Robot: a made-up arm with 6 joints.
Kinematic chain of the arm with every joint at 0, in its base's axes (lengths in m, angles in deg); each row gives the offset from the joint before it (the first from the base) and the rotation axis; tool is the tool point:
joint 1: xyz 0 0 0.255 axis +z
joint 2: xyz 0 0 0 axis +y
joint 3: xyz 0 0 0.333 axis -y
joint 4: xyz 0 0 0 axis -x
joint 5: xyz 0.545 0 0 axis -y
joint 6: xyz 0 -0.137 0 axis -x
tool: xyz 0 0 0
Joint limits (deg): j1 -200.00..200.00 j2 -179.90..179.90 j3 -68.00..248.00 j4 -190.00..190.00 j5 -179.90..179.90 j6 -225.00..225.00
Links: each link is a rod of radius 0.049 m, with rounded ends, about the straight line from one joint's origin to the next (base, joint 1, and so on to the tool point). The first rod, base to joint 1, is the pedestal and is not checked.
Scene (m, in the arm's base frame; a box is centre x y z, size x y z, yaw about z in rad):
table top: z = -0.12
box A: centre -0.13 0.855 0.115 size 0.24 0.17 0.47 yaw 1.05
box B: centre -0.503 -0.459 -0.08 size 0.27 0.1 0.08 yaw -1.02
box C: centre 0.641 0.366 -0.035 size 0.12 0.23 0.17 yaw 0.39
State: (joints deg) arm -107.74 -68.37 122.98 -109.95 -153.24 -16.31
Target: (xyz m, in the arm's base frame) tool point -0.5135 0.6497 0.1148
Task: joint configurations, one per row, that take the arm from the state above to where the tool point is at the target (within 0.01 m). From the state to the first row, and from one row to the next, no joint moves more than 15 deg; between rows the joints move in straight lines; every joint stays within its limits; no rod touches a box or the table.
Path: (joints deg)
1: -93.38 -55.09 113.18 -112.13 -153.40 -15.59
2: -79.02 -41.82 103.37 -114.31 -153.56 -14.87
3: -64.66 -28.54 93.57 -116.49 -153.72 -14.15
4: -50.30 -15.26 83.77 -118.67 -153.88 -13.42
5: -50.18 -26.84 96.13 -115.32 -153.75 -14.00
6: -50.07 -38.42 108.50 -111.97 -153.62 -14.58
7: -49.95 -50.00 120.86 -108.61 -153.50 -15.16
8: -49.84 -61.58 133.23 -105.26 -153.37 -15.73
9: -49.72 -73.16 145.59 -101.91 -153.24 -16.31

